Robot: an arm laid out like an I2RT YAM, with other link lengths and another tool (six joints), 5 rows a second.
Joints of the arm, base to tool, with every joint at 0 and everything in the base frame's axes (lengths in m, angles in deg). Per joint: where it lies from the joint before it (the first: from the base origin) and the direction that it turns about. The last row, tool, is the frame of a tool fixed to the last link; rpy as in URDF.
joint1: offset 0.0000 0.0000 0.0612 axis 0 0 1
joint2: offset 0.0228 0.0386 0.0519 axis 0 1 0
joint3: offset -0.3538 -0.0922 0.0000 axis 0 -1 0
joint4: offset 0.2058 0.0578 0.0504 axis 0 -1 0
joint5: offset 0.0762 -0.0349 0.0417 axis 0 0 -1
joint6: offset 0.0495 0.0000 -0.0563 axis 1 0 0
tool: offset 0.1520 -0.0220 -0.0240 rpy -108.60 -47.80 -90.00
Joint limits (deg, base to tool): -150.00..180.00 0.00..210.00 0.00..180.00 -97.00..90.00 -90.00..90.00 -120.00..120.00
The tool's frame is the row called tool.
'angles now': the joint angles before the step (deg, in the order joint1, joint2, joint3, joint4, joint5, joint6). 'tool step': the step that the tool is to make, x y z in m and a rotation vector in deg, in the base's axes. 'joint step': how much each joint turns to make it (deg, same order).
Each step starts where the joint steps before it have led.
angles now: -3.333, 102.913, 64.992, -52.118, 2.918, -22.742
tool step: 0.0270, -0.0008, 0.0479, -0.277, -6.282, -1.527
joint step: 0.075, -2.791, 10.295, -6.880, 0.001, 1.605
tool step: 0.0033, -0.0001, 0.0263, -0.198, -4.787, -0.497
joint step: -0.008, -3.702, 2.322, -1.258, -0.001, 0.495
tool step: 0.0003, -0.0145, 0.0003, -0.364, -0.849, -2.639
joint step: -2.560, 0.075, 0.008, 0.941, 0.305, 0.019
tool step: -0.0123, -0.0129, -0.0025, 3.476, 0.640, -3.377
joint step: -5.166, -0.004, -0.004, -1.114, -3.629, -1.101
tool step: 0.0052, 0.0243, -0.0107, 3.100, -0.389, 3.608
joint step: 2.598, 0.000, -2.568, 2.414, -3.254, -0.419
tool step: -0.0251, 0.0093, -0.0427, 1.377, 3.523, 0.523
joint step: 0.527, 0.217, -11.319, 7.863, -0.854, 0.134
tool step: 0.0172, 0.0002, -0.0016, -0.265, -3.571, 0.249
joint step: 0.366, 0.017, -0.671, 4.274, -0.195, 0.148
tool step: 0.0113, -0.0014, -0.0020, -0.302, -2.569, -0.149
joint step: 0.007, 0.001, -0.948, 3.549, -0.003, 0.160
